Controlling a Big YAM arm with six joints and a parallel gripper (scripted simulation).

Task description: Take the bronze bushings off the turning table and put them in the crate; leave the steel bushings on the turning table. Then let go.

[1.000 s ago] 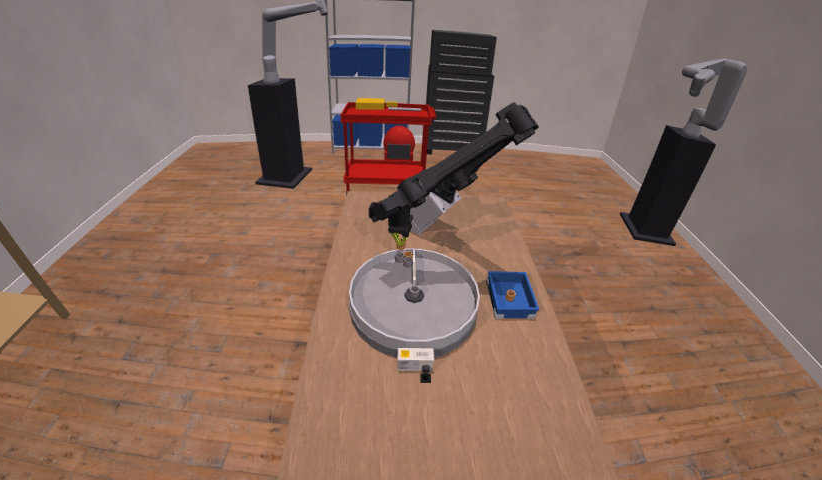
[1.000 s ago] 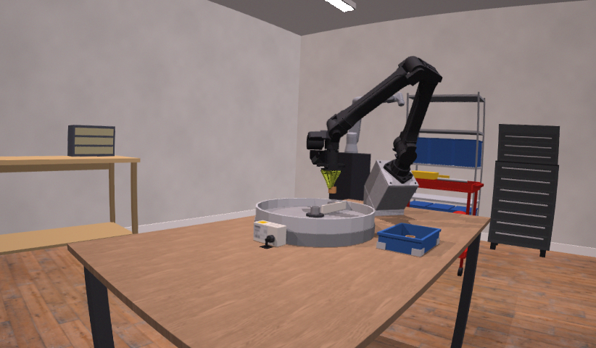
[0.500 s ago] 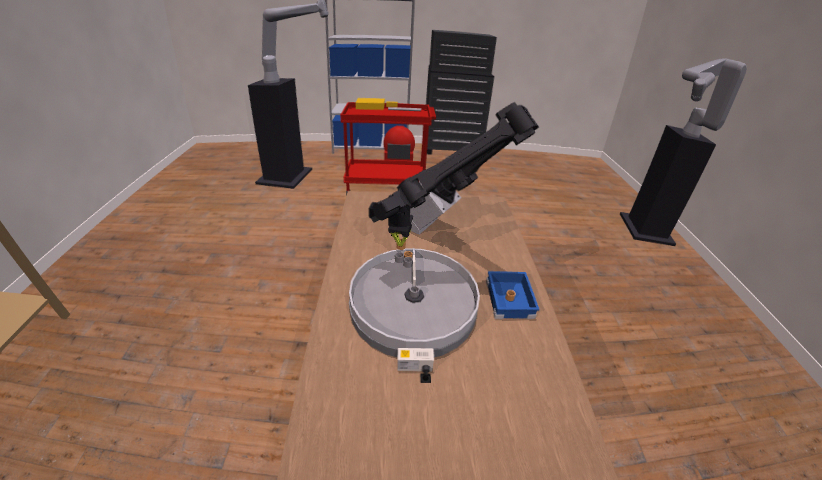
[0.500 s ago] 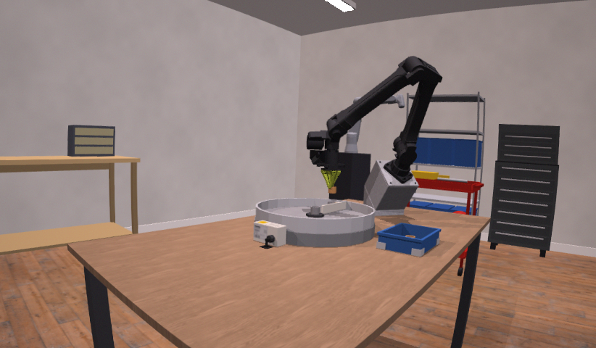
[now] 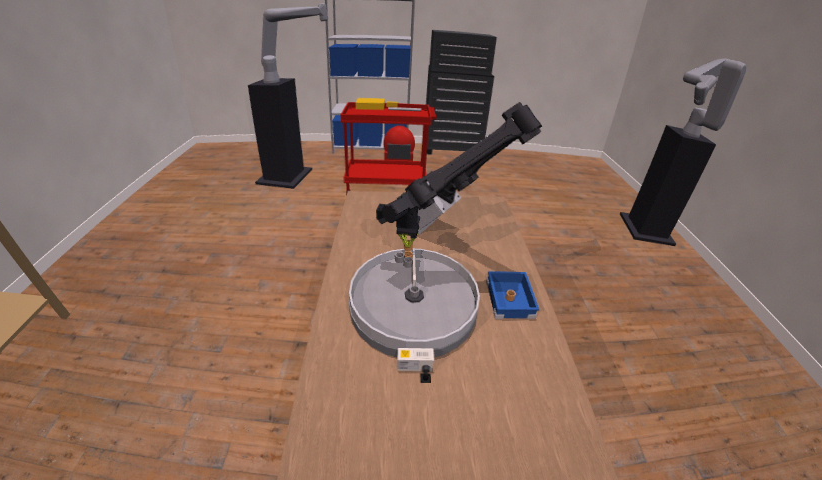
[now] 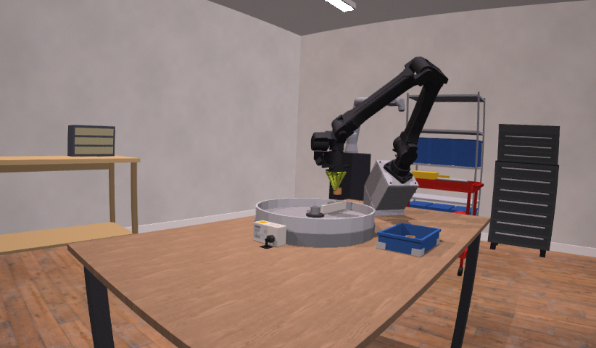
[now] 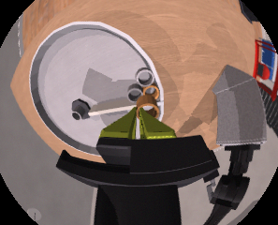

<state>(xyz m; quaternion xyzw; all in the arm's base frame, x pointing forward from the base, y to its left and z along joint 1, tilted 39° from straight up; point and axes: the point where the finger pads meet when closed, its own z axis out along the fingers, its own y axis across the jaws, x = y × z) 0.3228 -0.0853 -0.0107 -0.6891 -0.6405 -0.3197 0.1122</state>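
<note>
The crate is 39 cm to the left of my hand, 12 cm below it and 5 cm ahead of it. The rest, counted from my hand: turning table 15 cm ahead, 9 cm below, 6 cm to the left.
</note>
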